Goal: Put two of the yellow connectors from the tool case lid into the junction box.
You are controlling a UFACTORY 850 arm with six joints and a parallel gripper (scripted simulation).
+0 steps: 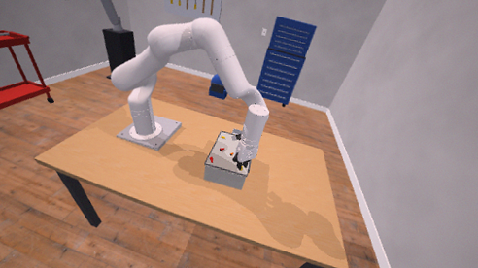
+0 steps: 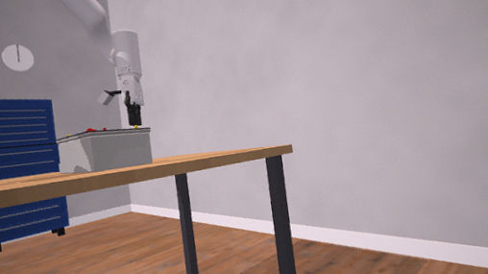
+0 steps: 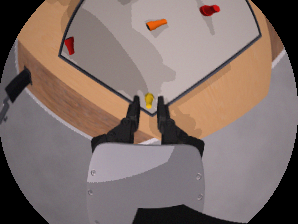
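My hand is 70 mm past the grey tool case, 120 mm to the right of it and 70 mm above it. Round my hand: red connector (160 mm behind, 30 mm below).
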